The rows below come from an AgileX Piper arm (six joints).
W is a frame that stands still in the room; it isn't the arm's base.
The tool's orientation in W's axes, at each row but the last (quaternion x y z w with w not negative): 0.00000 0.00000 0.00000 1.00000; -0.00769 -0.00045 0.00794 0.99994; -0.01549 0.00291 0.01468 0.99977; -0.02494 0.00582 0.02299 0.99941; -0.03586 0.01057 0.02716 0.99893; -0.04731 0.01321 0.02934 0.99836; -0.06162 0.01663 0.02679 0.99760; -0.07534 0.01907 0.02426 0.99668; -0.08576 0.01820 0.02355 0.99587; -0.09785 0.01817 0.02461 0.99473
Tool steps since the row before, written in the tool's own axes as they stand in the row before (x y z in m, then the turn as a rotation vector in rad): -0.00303 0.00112 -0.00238 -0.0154 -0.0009 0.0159; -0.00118 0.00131 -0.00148 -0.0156 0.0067 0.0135; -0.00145 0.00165 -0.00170 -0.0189 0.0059 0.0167; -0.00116 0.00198 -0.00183 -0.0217 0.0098 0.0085; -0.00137 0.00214 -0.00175 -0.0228 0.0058 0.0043; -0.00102 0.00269 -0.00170 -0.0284 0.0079 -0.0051; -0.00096 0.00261 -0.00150 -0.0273 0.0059 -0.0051; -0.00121 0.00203 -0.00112 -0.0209 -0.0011 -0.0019; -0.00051 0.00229 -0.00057 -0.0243 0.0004 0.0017; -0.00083 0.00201 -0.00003 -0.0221 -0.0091 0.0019
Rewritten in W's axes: -0.00303 0.00112 -0.00238 -0.0154 -0.0009 0.0159; -0.00120 0.00127 -0.00150 -0.0157 0.0067 0.0134; -0.00151 0.00155 -0.00174 -0.0190 0.0059 0.0166; -0.00127 0.00183 -0.00191 -0.0220 0.0092 0.0083; -0.00152 0.00193 -0.00187 -0.0230 0.0049 0.0044; -0.00122 0.00245 -0.00191 -0.0289 0.0057 -0.0050; -0.00115 0.00235 -0.00177 -0.0277 0.0038 -0.0048; -0.00135 0.00178 -0.00136 -0.0209 -0.0023 -0.0008; -0.00064 0.00213 -0.00093 -0.0242 -0.0004 0.0026; -0.00093 0.00193 -0.00038 -0.0215 -0.0095 0.0045
